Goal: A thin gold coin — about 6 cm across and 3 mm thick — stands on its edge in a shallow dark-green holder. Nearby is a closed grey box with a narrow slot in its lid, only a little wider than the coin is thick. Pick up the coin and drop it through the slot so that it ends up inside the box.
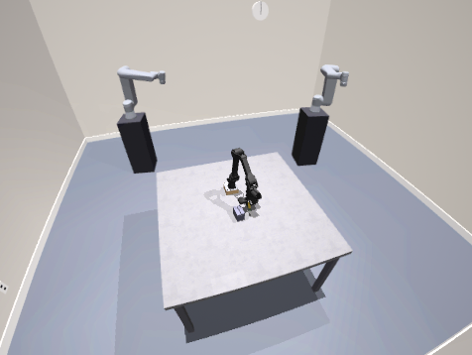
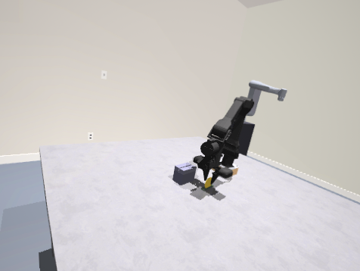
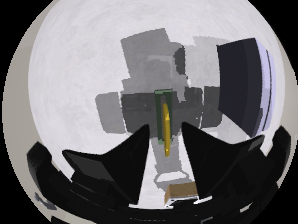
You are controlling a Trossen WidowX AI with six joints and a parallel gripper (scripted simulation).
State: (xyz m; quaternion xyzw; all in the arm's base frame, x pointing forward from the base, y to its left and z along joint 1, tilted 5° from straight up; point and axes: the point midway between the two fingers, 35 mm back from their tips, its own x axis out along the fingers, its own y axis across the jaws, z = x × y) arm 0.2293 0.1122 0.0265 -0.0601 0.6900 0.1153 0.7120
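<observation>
My gripper tip is 1 cm past the coin.
</observation>
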